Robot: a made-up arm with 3 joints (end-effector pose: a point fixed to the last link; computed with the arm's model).
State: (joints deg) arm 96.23 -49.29 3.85
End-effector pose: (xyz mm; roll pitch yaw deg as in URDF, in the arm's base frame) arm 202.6 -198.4 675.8 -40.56 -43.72 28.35
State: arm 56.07 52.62 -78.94
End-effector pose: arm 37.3 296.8 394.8 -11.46 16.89 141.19
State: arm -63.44 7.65 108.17
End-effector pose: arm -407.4 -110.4 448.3 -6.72 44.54 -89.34
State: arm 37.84 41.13 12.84
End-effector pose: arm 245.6 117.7 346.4 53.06 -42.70 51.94
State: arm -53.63 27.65 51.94
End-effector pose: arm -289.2 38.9 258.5 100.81 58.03 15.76
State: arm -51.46 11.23 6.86
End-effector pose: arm -209.5 95.4 229.9 107.66 26.56 57.73
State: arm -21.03 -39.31 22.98
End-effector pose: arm -19.6 -168.3 228.8 29.78 41.33 25.84
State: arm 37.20 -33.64 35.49
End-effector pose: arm 186.8 -221.5 380.3 10.27 -21.07 8.77
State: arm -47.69 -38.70 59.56
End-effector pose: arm -156.5 -234.4 330.3 14.61 47.96 -9.65
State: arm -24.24 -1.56 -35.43
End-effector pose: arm -101.0 154.9 185.0 78.72 5.50 90.68
